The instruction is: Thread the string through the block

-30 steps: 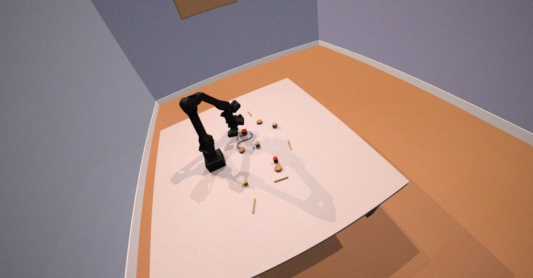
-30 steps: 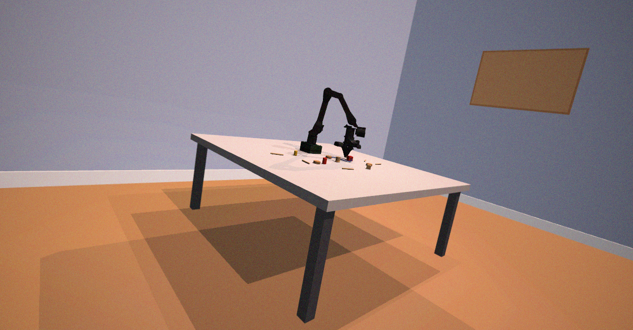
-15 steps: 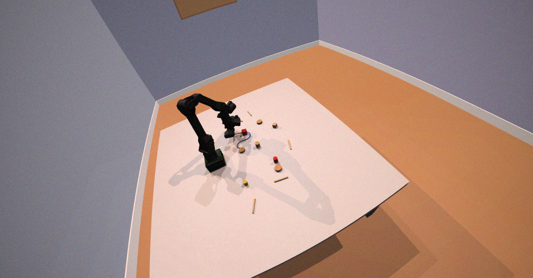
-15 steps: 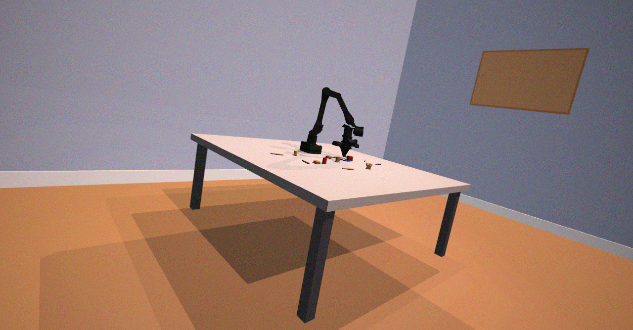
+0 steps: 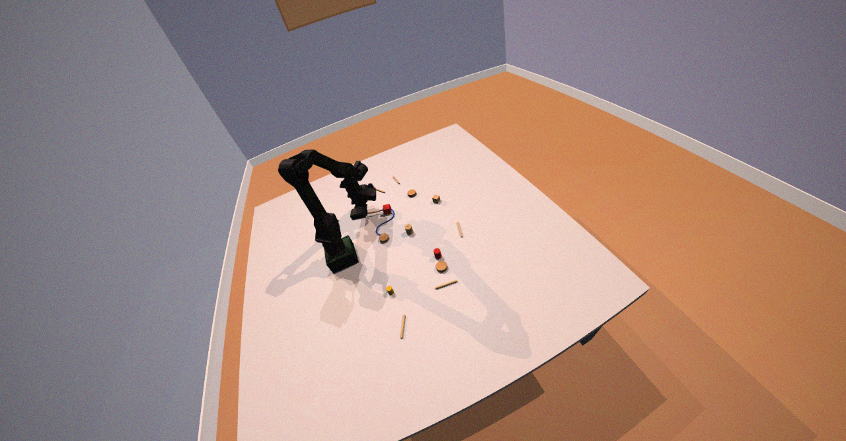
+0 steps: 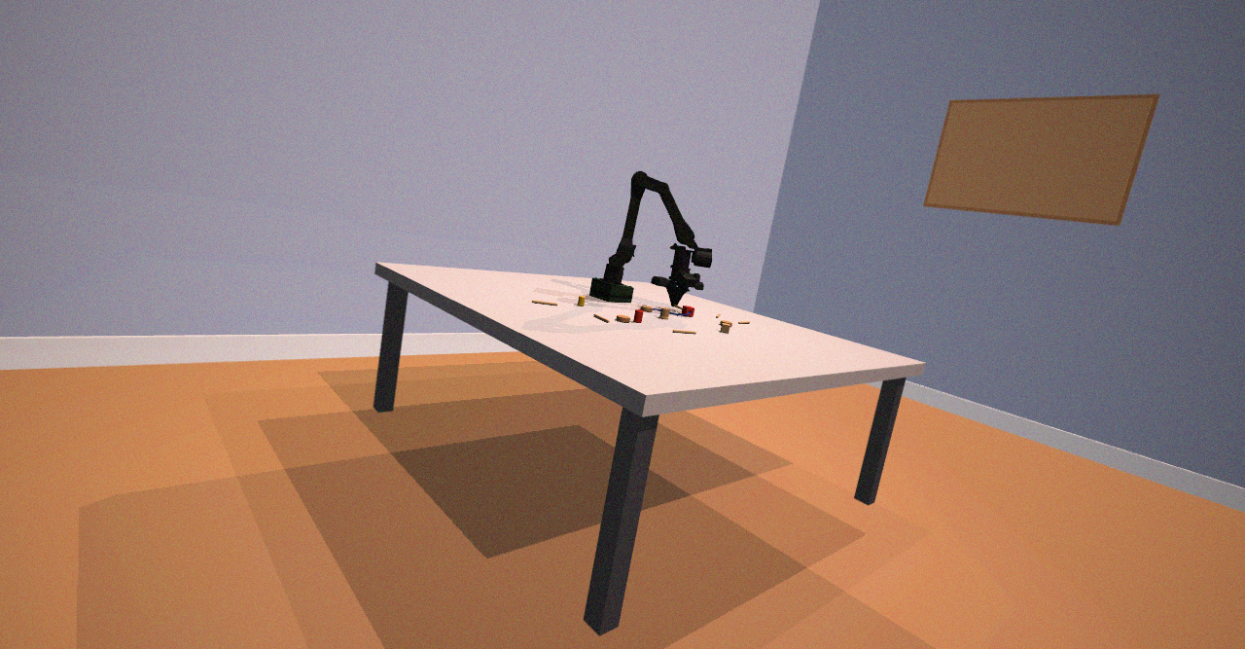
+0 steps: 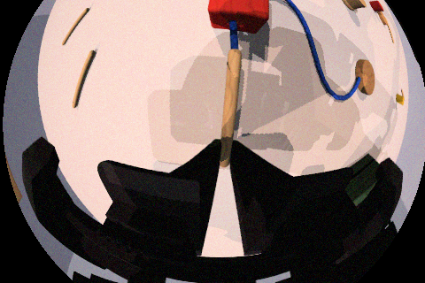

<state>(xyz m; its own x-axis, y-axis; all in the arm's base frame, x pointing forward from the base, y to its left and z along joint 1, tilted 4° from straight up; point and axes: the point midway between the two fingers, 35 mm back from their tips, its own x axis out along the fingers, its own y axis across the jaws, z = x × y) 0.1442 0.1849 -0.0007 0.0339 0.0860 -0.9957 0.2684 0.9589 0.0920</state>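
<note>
My gripper tip is now 9 cm short of the red block, 3 cm to the left of it and 1 cm below it. The rest, counted from my gripper tip: round wooden button 4 cm ahead, 17 cm to the right; wooden cylinder 14 cm ahead, 19 cm to the right, 1 cm above; thin wooden stick 4 cm ahead, 1 cm to the right, 1 cm above.
</note>
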